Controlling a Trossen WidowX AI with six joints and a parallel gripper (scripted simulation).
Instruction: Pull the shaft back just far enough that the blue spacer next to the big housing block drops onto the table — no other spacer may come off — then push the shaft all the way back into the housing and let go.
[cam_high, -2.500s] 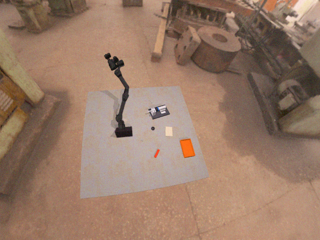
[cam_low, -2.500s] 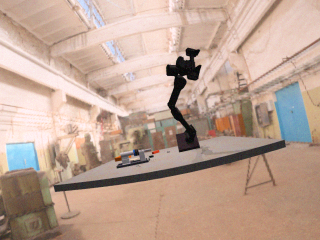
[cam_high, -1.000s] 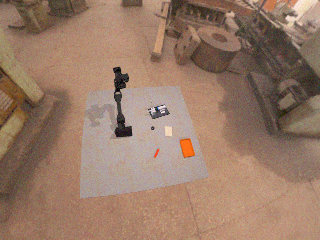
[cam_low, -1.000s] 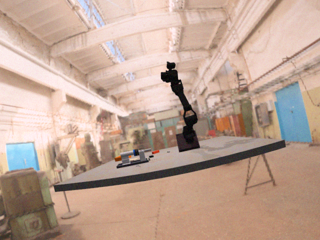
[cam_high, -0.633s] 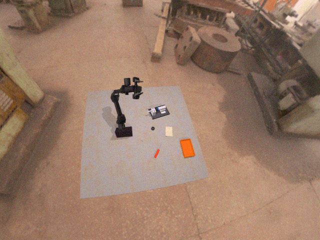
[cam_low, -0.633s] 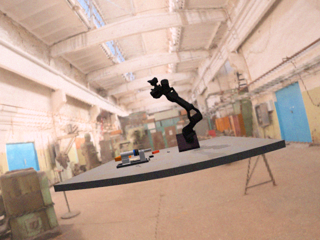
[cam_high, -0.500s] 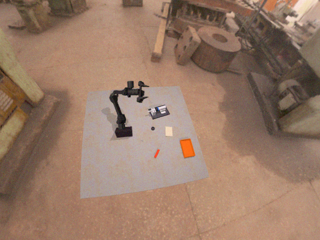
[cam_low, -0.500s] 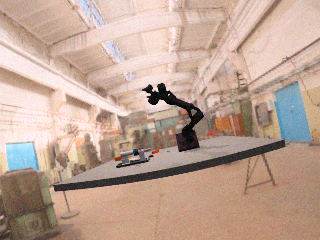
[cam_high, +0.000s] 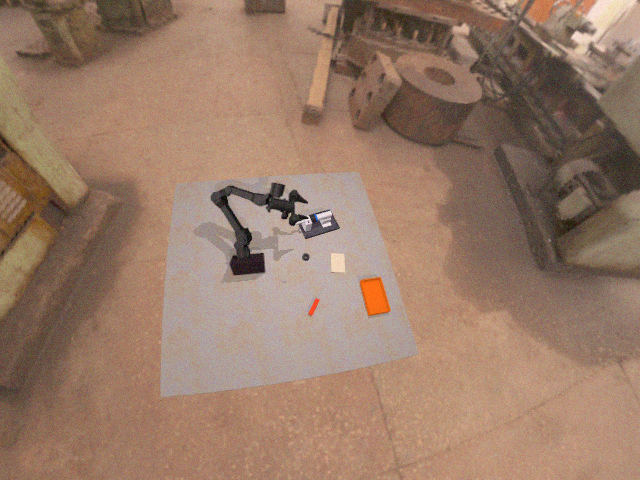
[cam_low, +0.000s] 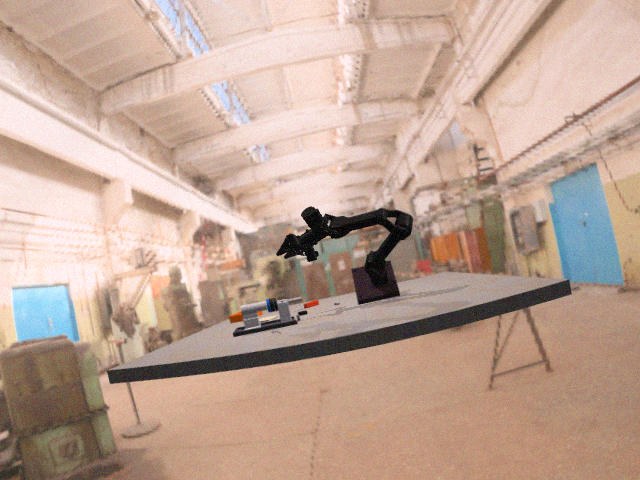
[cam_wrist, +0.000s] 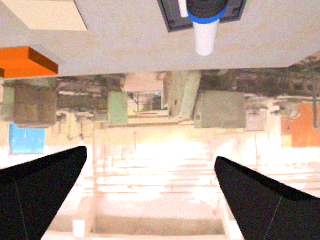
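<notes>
My gripper tip is now 1 cm short of the shaft, 6 cm to the right of it and 17 cm above it. The rest, counted from my gripper tip: black ring (15 cm to the right, 24 cm below); blue spacer (6 cm ahead, 7 cm to the left, 17 cm below); cream card (18 cm ahead, 19 cm to the right, 25 cm below).
</notes>
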